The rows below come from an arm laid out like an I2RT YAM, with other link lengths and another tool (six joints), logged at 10 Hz.
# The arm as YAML. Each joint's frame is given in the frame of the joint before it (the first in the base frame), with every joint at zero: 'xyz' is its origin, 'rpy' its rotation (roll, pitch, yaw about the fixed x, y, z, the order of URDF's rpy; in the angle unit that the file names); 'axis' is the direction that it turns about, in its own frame. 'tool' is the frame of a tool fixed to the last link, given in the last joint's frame.
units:
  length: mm
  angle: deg
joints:
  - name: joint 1
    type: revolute
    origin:
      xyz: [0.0, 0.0, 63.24]
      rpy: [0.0, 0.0, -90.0]
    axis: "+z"
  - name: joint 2
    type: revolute
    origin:
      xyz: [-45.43, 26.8, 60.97]
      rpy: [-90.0, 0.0, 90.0]
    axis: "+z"
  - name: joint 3
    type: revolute
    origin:
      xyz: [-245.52, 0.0, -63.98]
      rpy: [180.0, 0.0, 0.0]
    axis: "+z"
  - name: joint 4
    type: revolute
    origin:
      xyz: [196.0, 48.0, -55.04]
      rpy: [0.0, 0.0, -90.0]
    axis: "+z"
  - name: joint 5
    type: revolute
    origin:
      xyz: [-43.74, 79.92, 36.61]
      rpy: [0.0, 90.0, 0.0]
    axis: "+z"
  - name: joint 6
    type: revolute
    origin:
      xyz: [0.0, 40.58, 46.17]
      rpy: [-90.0, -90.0, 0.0]
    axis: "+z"
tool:
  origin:
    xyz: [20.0, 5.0, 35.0]
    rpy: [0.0, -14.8, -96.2]
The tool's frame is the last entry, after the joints.
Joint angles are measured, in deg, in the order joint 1, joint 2, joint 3, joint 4, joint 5, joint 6. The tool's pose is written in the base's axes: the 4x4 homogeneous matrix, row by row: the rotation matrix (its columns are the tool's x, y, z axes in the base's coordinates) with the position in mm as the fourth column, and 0 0 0 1 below. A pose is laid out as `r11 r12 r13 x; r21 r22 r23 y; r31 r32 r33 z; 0 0 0 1`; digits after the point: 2 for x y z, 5 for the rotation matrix.
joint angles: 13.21 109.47 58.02 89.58 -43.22 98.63
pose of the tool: 0.65490 -0.71581 0.24232 336.34; 0.36409 0.57984 0.72885 146.23; -0.66223 -0.38910 0.64036 311.97; 0 0 0 1
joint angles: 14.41 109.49 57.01 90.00 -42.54 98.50
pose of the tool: 0.64419 -0.72584 0.24120 332.66; 0.37335 0.57363 0.72908 152.60; -0.66756 -0.37961 0.64052 308.53; 0 0 0 1
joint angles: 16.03 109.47 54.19 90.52 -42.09 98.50
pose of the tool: 0.60889 -0.75276 0.25020 325.48; 0.38305 0.55522 0.73825 160.80; -0.69464 -0.35367 0.62641 297.51; 0 0 0 1
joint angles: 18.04 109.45 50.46 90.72 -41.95 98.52
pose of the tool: 0.55367 -0.79055 0.26171 315.41; 0.39053 0.52406 0.75687 170.63; -0.73549 -0.31685 0.59889 282.02; 0 0 0 1
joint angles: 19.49 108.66 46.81 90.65 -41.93 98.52
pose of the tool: 0.50744 -0.81796 0.27100 304.32; 0.39155 0.49904 0.77307 176.18; -0.76759 -0.28618 0.57351 270.91; 0 0 0 1
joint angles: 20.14 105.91 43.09 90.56 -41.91 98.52
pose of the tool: 0.48962 -0.82831 0.27236 290.46; 0.39233 0.48824 0.77955 175.26; -0.77869 -0.27483 0.56402 270.20; 0 0 0 1
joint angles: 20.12 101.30 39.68 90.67 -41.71 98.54
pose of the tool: 0.50682 -0.82090 0.26317 274.34; 0.39806 0.49365 0.77321 169.07; -0.76465 -0.28712 0.57696 280.19; 0 0 0 1
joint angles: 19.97 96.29 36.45 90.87 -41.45 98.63
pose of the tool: 0.53210 -0.80895 0.24994 257.29; 0.40596 0.50281 0.76314 161.77; -0.74301 -0.30460 0.59595 291.54; 0 0 0 1
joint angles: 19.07 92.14 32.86 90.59 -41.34 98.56
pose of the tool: 0.54319 -0.79823 0.26033 244.19; 0.39793 0.51778 0.75733 152.23; -0.73932 -0.30778 0.59889 294.76; 0 0 0 1
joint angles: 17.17 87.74 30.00 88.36 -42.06 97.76
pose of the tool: 0.55547 -0.78294 0.28008 234.75; 0.37119 0.53487 0.75903 140.27; -0.74409 -0.31766 0.58773 296.67; 0 0 0 1
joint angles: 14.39 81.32 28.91 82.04 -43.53 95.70
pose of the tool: 0.58160 -0.75586 0.30068 226.32; 0.32454 0.55454 0.76627 126.21; -0.74593 -0.34808 0.56783 304.82; 0 0 0 1
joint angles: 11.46 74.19 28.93 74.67 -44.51 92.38
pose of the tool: 0.63189 -0.70649 0.31872 216.81; 0.26395 0.58279 0.76856 112.28; -0.72873 -0.40152 0.55474 316.87; 0 0 0 1
